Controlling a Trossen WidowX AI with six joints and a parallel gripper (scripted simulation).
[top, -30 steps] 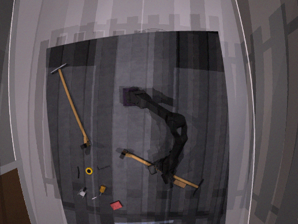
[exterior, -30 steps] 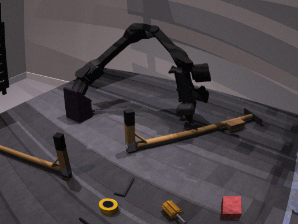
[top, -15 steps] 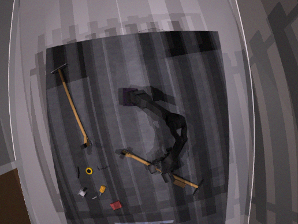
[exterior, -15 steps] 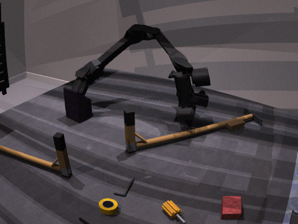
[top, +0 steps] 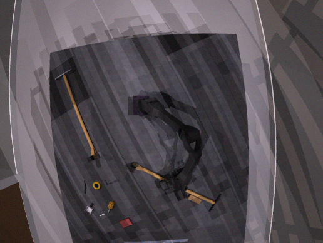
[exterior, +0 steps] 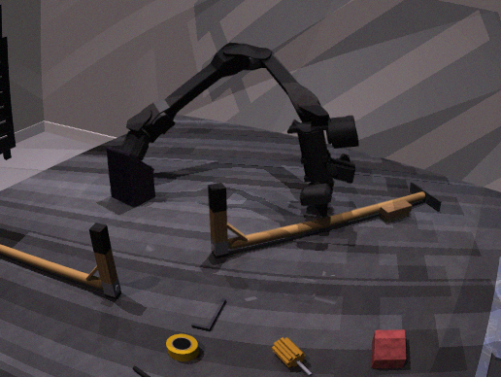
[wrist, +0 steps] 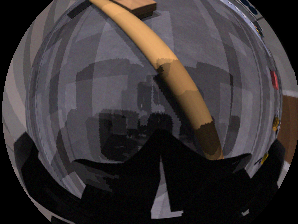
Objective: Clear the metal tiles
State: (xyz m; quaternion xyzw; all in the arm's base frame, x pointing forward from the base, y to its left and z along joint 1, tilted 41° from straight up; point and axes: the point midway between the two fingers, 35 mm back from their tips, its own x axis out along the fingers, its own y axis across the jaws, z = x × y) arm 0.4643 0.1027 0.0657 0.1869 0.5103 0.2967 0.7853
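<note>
My gripper tip is 4 cm short of the long wooden-handled scraper, 1 cm to the left of it and 5 cm below it. Also, from my gripper tip: yellow-handled tool (14 cm ahead, 45 cm to the right, 1 cm above); wooden block (16 cm ahead, 10 cm to the left); red block (28 cm ahead, 38 cm to the right).
</note>
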